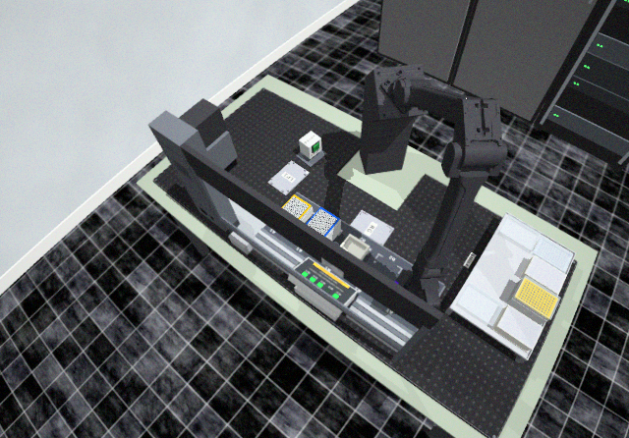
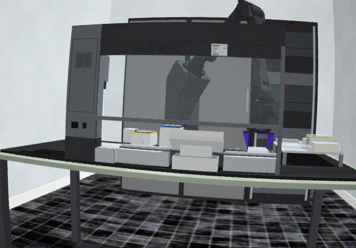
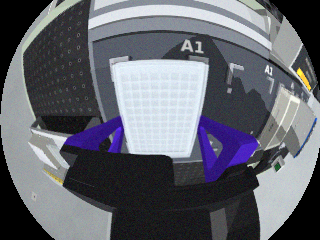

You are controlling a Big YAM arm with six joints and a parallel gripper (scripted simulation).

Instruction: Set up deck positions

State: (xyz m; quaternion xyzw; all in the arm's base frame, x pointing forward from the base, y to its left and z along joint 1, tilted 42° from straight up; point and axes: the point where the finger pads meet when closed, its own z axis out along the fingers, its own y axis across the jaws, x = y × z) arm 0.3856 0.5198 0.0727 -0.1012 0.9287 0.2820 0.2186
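The clear plate lid lies right at my hand. The rest, counted from my hand: blue-rimmed tip rack: 340 mm to the right, 130 mm ahead, 50 mm above; then white reservoir: 230 mm to the right, 80 mm ahead, 10 mm below; then sample plate: 10 mm below.
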